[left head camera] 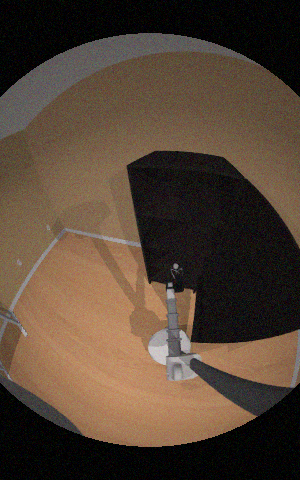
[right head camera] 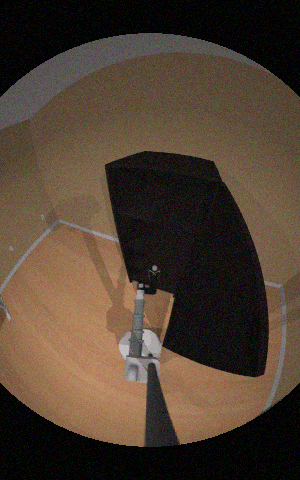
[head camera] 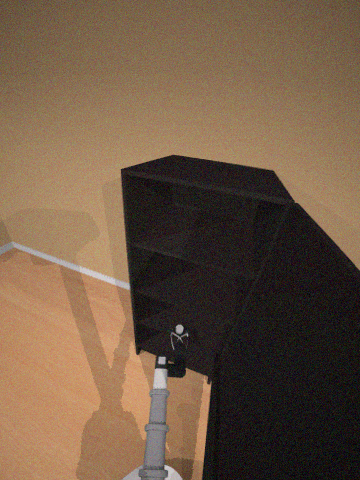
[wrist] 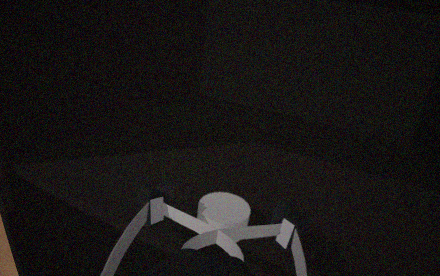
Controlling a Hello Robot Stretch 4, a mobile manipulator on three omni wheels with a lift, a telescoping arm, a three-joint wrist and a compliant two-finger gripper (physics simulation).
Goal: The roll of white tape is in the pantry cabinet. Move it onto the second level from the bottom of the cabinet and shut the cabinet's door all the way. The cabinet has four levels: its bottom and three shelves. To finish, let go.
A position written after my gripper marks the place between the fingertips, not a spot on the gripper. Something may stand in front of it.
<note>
I see my gripper (wrist: 223,206), a roll of white tape (wrist: 221,210) and a black pantry cabinet door (head camera: 277,397).
The black pantry cabinet door is seen too in the left head camera view (left head camera: 241,297) and in the right head camera view (right head camera: 219,318).
</note>
